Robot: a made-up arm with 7 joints.
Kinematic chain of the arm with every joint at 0, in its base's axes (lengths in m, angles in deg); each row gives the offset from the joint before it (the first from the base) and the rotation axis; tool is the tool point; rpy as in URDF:
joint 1: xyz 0 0 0.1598 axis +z
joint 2: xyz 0 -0.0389 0.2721 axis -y
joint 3: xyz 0 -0.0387 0.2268 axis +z
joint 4: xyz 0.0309 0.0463 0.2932 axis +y
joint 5: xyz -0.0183 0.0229 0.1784 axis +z
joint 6: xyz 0 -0.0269 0.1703 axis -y
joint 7: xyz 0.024 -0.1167 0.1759 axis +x
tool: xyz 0 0 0 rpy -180 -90 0
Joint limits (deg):
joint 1: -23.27..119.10
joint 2: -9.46..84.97
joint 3: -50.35..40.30
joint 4: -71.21..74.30
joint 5: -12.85..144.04
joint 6: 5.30..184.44
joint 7: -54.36..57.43
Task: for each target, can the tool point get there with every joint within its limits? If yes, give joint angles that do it. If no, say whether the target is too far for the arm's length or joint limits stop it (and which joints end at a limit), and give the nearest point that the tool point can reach.
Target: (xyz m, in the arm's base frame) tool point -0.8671 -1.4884 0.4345
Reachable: no: too far | nearest point -0.5340 -0.9167 0.4446 | short by 0.662 m
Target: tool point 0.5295 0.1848 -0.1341
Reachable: no: joint limits stop it (at a limit: joint 1, joint 2, joint 4, joint 5) | nearest point 0.5379 -0.2468 0.1445 | short by 0.514 m
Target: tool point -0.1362 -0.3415 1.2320
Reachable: yes | joints 30.44 6.71 13.18 -58.93 92.54 88.53 2.60
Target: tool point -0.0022 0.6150 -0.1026
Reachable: no: joint limits stop it (at a limit: joint 1, joint 2, joint 3, joint 4, joint 5) | nearest point -0.3698 0.4315 0.1537 | short by 0.484 m
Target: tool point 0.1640 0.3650 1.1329
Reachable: yes | joints 54.53 9.85 13.37 59.42 118.62 49.40 -6.21
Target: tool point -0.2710 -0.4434 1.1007
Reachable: yes | joints 46.62 42.35 11.32 -24.56 106.46 123.04 47.69
